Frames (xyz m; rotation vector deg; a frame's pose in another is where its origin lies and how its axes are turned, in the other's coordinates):
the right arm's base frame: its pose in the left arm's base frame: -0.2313 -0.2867 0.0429 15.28 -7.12 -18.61
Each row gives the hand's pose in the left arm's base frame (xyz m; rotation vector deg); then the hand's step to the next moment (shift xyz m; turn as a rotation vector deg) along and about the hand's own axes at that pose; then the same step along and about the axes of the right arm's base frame.
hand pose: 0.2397 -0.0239 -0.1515 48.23 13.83 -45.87
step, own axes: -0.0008 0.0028 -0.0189 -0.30 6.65 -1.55
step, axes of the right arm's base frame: -0.0026 0.0124 -0.0143 3.35 5.86 1.08
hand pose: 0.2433 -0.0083 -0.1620 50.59 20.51 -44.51
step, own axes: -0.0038 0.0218 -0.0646 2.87 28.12 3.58
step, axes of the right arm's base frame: -0.0081 0.0542 -0.0407 20.15 17.42 10.10
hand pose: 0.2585 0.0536 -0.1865 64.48 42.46 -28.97
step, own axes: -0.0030 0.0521 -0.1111 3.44 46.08 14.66
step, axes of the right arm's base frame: -0.0359 0.1152 -0.0222 37.44 22.37 21.17
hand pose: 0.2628 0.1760 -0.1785 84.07 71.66 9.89
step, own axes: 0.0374 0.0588 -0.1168 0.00 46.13 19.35
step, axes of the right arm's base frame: -0.0618 0.1134 0.0426 41.00 17.93 22.35
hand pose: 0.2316 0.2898 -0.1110 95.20 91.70 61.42
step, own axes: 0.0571 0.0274 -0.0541 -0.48 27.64 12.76
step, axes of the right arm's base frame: -0.0440 0.0491 0.0509 25.59 10.56 12.68
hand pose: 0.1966 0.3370 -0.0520 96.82 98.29 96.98
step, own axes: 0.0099 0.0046 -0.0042 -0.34 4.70 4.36
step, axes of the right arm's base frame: -0.0042 0.0053 0.0095 5.62 3.00 0.81
